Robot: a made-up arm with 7 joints. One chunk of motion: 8 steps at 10 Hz.
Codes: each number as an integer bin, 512 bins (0 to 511) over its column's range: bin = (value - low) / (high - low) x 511, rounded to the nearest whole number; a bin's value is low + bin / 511 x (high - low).
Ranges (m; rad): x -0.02..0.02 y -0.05..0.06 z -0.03..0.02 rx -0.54..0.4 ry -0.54..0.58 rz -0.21..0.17
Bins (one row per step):
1: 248 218 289 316 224 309
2: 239 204 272 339 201 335
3: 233 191 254 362 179 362
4: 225 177 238 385 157 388
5: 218 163 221 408 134 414
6: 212 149 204 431 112 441
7: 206 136 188 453 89 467
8: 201 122 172 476 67 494
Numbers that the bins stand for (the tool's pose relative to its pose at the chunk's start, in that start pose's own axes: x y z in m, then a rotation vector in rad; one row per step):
1: -0.0006 -0.0031 -0.0017 0.0413 -0.0490 0.0198
2: -0.0013 -0.0061 -0.0034 0.0836 -0.0995 0.0391
3: -0.0018 -0.0089 -0.0051 0.1259 -0.1477 0.0592
4: -0.0024 -0.0119 -0.0067 0.1682 -0.1959 0.0785
5: -0.0029 -0.0149 -0.0084 0.2105 -0.2463 0.0979
6: -0.0034 -0.0179 -0.0100 0.2528 -0.2945 0.1179
7: -0.0039 -0.0207 -0.0116 0.2933 -0.3449 0.1373
8: -0.0043 -0.0237 -0.0132 0.3356 -0.3932 0.1574

